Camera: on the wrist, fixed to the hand. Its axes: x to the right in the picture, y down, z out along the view.
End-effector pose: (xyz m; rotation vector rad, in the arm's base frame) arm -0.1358 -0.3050 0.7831 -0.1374 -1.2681 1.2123
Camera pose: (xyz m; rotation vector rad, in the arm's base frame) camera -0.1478 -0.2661 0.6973 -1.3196 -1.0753 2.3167
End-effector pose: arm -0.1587 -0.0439 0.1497 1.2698 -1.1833 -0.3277
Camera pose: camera -0.1658 0.0261 0.2135 0.1115 -1.6926 0.7344
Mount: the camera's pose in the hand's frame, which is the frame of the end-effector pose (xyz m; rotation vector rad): -0.0242 0.0812 -0.0429 -0.0771 0.0681 1.4658
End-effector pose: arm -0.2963 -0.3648 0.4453 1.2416 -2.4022 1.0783
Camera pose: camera -0.3500 -0.2899 0.4223 0.7282 2.6321 -0.9765
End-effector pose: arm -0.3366 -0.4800 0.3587 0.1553 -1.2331 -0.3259
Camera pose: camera -0.2902 -0.3980 0.3465 -0.7842 -0.9848 0.8958
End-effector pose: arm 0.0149 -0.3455 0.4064 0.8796 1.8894 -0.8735
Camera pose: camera 0.0746 -0.2744 0.4262 1.8135 0.8352 0.1510
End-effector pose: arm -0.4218 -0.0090 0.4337 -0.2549 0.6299 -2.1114
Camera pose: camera -0.3675 -0.0132 0.3559 0.2171 0.6259 -0.6828
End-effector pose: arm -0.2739 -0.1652 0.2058 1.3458 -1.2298 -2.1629
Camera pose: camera -0.2390 -0.2186 0.2762 0.1806 -1.3662 -1.0375
